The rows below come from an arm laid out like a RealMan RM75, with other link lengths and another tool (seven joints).
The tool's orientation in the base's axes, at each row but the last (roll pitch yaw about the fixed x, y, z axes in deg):
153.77 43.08 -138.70
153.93 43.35 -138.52
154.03 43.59 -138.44
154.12 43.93 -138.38
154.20 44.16 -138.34
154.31 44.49 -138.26
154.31 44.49 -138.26
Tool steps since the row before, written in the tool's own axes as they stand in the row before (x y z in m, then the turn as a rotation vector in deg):
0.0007 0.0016 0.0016 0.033 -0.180 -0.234
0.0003 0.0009 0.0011 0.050 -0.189 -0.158
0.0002 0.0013 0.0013 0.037 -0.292 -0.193
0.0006 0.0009 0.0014 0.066 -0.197 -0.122
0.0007 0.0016 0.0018 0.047 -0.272 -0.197
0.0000 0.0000 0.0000 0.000 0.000 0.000
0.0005 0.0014 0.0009 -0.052 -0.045 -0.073
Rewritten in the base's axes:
-0.0014 0.0016 -0.0010 0.090 -0.274 0.073
-0.0007 0.0011 -0.0006 0.101 -0.230 0.008
-0.0010 0.0015 -0.0006 0.187 -0.298 0.008
-0.0008 0.0012 -0.0010 0.105 -0.215 -0.029
-0.0014 0.0018 -0.0012 0.164 -0.297 0.010
0.0000 0.0000 0.0000 0.000 0.000 0.000
-0.0013 0.0011 -0.0005 0.052 -0.051 0.069

